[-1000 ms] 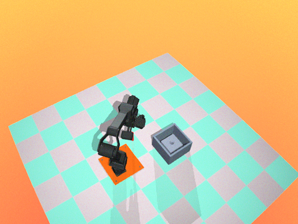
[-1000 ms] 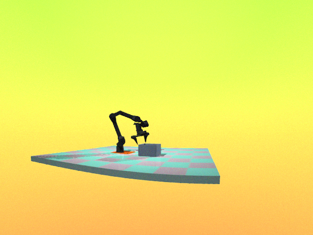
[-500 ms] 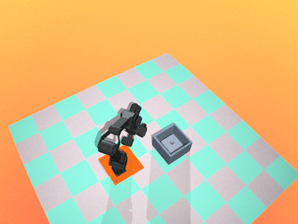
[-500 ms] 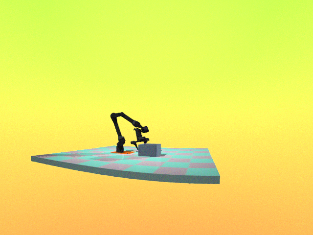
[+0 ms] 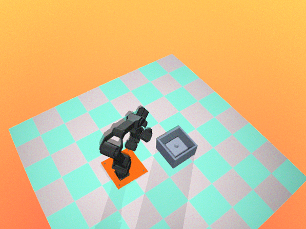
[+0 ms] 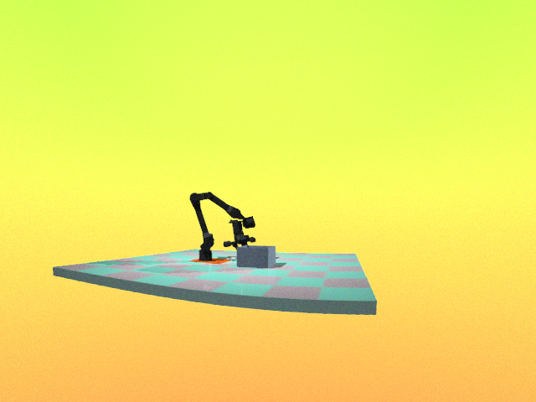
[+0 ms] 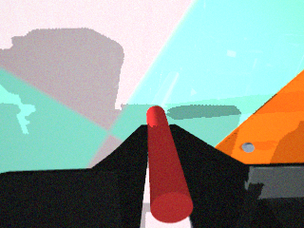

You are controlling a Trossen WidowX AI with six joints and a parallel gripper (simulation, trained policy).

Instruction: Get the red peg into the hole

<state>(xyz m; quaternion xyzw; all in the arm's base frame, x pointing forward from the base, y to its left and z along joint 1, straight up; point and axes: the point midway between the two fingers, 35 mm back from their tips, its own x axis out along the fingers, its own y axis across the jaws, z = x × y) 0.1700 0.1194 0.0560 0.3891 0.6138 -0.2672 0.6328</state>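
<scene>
My gripper tip is now 170 mm to the left of the plate, 150 mm short of it and 20 mm below it. From my gripper tip the other things lie so: grey box 170 mm to the right, 150 mm ahead; then red peg 20 mm above, 10 mm to the right.
</scene>
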